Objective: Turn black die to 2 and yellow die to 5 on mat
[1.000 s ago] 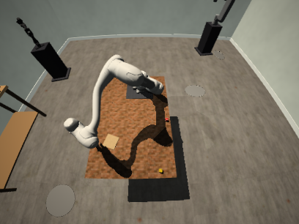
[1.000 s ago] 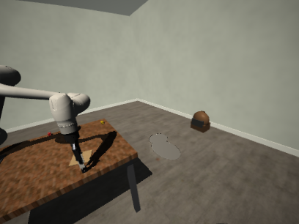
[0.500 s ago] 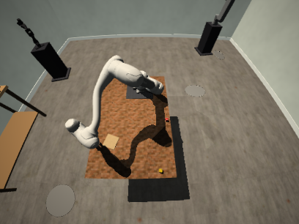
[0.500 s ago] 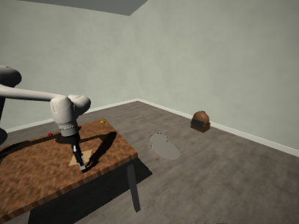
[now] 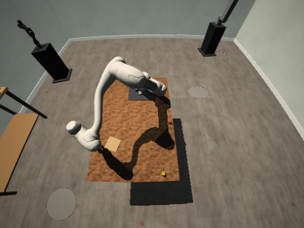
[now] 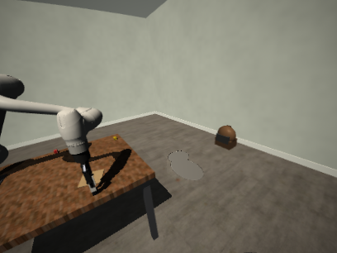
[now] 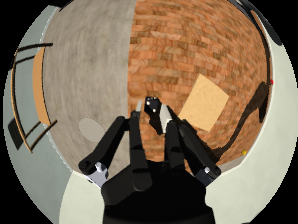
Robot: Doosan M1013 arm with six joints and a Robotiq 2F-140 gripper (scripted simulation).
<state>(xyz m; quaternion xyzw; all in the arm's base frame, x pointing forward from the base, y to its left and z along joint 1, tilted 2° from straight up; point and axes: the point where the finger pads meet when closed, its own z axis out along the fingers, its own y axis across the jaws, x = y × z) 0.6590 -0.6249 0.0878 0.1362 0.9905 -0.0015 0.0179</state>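
My hand is 60 mm above the black die. Also, from my hand: yellow die: 620 mm to the left, 420 mm ahead, 60 mm below; then tan mat: 160 mm to the left, 70 mm below, 30 mm ahead; then red die: 830 mm to the left, 100 mm behind, 60 mm below.
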